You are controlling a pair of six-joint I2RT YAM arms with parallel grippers.
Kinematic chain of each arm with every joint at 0, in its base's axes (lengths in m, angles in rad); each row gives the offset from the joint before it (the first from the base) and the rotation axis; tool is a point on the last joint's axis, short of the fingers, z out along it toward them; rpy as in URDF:
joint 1: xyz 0 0 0.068 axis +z
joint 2: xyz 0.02 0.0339 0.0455 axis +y
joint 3: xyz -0.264 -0.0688 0 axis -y
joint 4: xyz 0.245 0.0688 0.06 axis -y
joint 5: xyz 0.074 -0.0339 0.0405 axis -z
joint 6: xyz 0.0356 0 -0.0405 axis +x
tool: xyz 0 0 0 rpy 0 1.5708 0
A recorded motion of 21 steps. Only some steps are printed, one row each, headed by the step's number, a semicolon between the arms.
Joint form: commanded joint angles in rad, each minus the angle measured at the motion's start. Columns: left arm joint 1, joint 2, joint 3, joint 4, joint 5, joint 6; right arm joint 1, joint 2, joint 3, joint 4, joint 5, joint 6.
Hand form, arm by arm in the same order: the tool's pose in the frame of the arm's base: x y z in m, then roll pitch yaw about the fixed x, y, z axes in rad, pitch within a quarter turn. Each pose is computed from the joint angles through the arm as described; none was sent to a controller.
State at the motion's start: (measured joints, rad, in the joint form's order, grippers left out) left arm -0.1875 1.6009 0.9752 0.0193 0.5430 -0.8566; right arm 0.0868 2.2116 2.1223 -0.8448 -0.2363 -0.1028
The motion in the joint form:
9: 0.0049 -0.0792 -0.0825 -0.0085 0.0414 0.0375; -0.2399 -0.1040 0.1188 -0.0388 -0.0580 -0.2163
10: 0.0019 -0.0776 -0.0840 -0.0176 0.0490 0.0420; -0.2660 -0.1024 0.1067 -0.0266 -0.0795 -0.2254
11: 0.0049 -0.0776 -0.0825 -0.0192 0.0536 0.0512; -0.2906 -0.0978 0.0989 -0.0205 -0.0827 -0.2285
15: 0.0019 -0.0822 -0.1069 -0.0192 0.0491 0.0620; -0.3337 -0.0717 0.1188 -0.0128 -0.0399 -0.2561
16: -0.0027 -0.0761 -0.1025 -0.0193 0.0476 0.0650; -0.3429 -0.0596 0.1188 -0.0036 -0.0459 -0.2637
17: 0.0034 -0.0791 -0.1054 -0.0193 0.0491 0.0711; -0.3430 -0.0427 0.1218 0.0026 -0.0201 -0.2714
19: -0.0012 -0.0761 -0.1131 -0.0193 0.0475 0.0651; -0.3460 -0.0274 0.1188 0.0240 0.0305 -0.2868
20: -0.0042 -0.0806 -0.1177 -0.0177 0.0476 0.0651; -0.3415 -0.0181 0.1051 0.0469 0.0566 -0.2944
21: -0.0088 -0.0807 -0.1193 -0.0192 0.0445 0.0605; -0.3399 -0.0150 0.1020 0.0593 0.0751 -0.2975
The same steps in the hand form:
9: 0.3160 -0.0783 0.2215 -2.1069 0.3288 -2.6248; 0.4650 -0.0613 0.3588 -3.0777 0.8583 -2.8176
10: 0.3150 -0.0794 0.2198 -2.1123 0.3204 -2.6378; 0.4647 -0.0729 0.3554 -3.0881 0.8632 -2.8299
11: 0.3153 -0.0786 0.2202 -2.1117 0.3265 -2.6429; 0.4644 -0.0846 0.3513 -3.0920 0.8586 -2.8531
15: 0.3108 -0.0786 0.2139 -2.1289 0.3220 -2.6531; 0.4665 -0.1076 0.3460 -3.0207 0.8431 -2.8556
16: 0.3118 -0.0802 0.2134 -2.1314 0.3237 -2.6588; 0.4689 -0.1125 0.3412 -3.0198 0.8418 -2.8547
17: 0.3115 -0.0782 0.2134 -2.1317 0.3284 -2.6571; 0.4729 -0.1146 0.3347 -2.9946 0.8249 -2.8497
19: 0.3102 -0.0794 0.2101 -2.1384 0.3155 -2.6595; 0.4772 -0.1190 0.3279 -2.9327 0.8063 -2.8337
20: 0.3089 -0.0801 0.2101 -2.1374 0.3167 -2.6622; 0.4811 -0.1187 0.3208 -2.9034 0.7948 -2.8218
21: 0.3082 -0.0814 0.2095 -2.1401 0.3116 -2.6629; 0.4827 -0.1190 0.3192 -2.8802 0.7922 -2.8151

